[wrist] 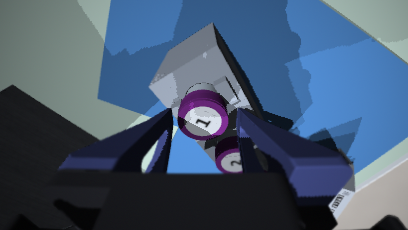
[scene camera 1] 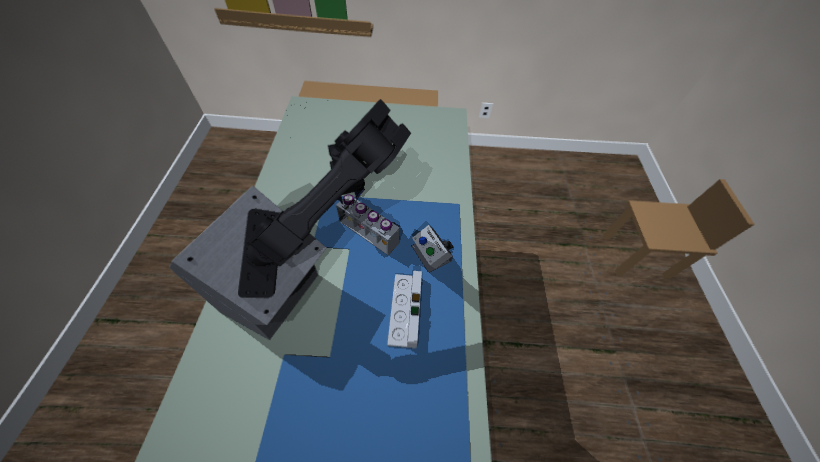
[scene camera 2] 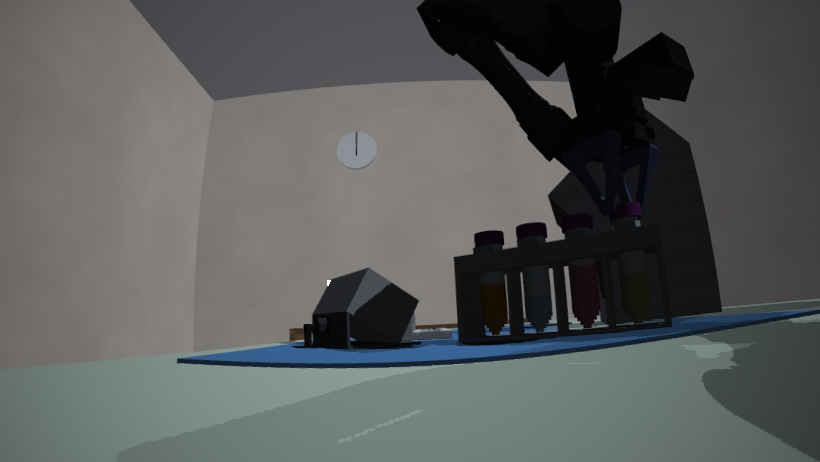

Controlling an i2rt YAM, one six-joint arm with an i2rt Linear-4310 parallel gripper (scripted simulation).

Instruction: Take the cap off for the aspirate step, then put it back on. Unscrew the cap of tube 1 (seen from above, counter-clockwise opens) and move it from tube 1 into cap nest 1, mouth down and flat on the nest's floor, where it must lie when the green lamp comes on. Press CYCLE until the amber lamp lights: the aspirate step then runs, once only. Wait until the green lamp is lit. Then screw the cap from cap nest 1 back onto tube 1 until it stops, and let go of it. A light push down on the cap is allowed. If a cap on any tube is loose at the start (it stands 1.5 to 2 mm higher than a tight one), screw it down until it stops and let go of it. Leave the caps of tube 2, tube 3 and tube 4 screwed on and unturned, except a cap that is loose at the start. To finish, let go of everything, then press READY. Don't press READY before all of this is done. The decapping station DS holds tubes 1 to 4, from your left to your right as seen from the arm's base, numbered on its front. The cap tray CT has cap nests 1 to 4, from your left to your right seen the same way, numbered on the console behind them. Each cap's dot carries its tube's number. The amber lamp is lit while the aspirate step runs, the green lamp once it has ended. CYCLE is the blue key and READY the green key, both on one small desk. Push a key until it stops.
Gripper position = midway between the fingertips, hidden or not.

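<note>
The gripper is there in scene camera 2 (scene camera 2: 623, 216), and the wrist view shows the gripper too (wrist: 204, 115). There's also a key desk (scene camera 2: 380, 311), and you get the key desk in scene camera 1 as well (scene camera 1: 442, 256).
</note>
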